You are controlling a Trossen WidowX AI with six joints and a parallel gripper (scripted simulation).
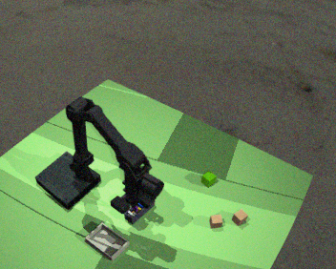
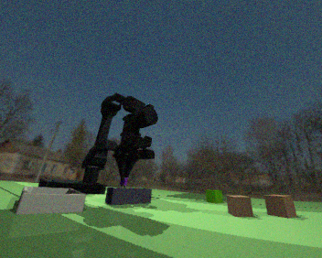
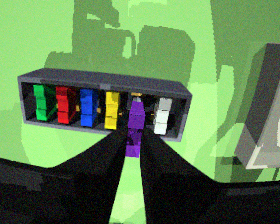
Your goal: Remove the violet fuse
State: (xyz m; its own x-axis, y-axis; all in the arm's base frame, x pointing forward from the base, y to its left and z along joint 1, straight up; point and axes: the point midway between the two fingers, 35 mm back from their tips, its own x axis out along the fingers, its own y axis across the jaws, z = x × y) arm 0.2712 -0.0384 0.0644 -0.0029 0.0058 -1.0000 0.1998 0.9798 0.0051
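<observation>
Right now the grey tray is 20 mm behind my gripper tip, 170 mm to the right of it and 60 mm below it. Also, from my gripper tip: violet fuse (10 mm below).
</observation>
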